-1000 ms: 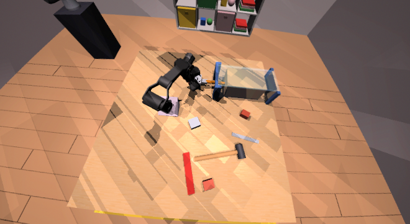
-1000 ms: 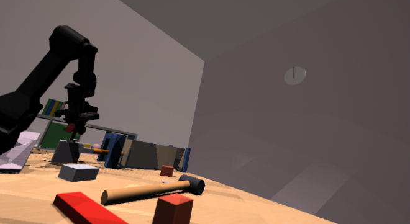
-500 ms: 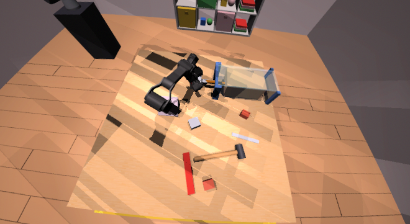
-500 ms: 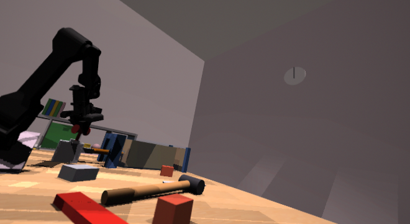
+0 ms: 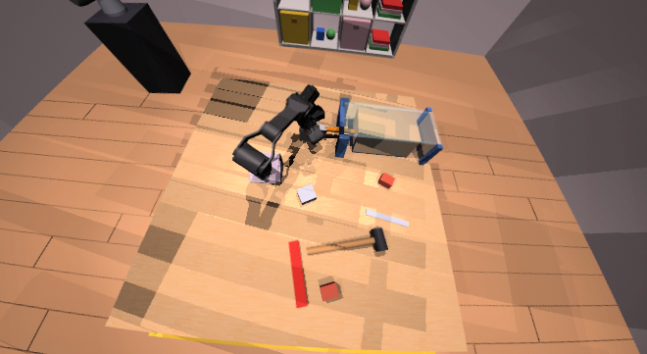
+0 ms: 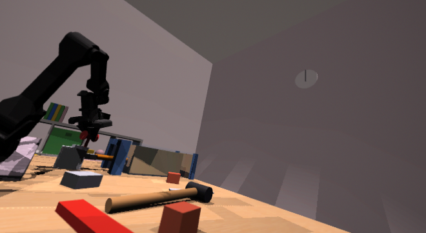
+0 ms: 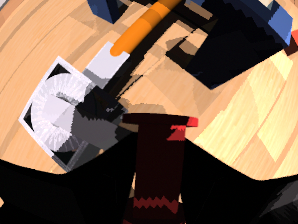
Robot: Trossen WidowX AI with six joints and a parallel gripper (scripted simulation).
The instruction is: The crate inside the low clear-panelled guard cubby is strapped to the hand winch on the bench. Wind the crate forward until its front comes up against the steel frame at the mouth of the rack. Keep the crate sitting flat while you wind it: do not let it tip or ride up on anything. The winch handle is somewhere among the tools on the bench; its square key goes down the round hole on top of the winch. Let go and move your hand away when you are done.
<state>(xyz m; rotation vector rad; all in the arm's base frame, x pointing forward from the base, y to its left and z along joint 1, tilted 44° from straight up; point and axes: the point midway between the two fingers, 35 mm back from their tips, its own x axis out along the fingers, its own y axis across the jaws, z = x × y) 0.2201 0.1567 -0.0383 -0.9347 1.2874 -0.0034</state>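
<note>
The winch handle is 3 cm to the left of my gripper tip, 3 cm below it and 2 cm behind it. Round my gripper tip: red grip: 1 cm to the right, 1 cm behind; blue steel frame: 13 cm ahead, 8 cm to the left, 3 cm below; winch: 10 cm below, 8 cm to the left, 5 cm behind.
</note>
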